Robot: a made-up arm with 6 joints.
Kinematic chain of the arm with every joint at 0, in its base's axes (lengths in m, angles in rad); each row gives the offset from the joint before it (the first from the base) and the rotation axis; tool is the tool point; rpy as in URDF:
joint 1: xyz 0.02 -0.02 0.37 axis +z
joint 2: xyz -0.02 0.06 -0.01 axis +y
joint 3: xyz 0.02 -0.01 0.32 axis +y
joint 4: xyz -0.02 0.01 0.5 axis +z
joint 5: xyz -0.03 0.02 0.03 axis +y
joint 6: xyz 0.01 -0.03 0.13 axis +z
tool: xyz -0.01 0.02 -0.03 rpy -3.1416 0 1.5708
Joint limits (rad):
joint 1: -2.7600..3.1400
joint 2: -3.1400..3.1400
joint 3: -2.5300..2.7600
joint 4: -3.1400..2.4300
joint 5: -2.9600..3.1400
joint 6: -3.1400..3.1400
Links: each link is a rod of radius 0.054 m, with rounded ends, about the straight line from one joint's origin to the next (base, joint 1, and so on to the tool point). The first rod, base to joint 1, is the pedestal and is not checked.
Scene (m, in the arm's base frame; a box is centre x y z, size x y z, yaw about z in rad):
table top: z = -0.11
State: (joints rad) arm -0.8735 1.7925 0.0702 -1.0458 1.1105 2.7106
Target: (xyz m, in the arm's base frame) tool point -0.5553 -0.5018 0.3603
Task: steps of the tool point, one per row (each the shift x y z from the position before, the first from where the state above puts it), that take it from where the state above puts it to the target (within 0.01 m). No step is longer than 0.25 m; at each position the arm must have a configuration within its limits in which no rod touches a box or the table.
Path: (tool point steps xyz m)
1: -0.1852 -0.1132 0.0418
2: -0.2083 -0.0559 0.0416
3: -0.2130 0.0048 0.0408
4: -0.1992 0.0633 0.0396
5: -0.1691 0.1138 0.0380
6: -0.1264 0.1518 0.0358

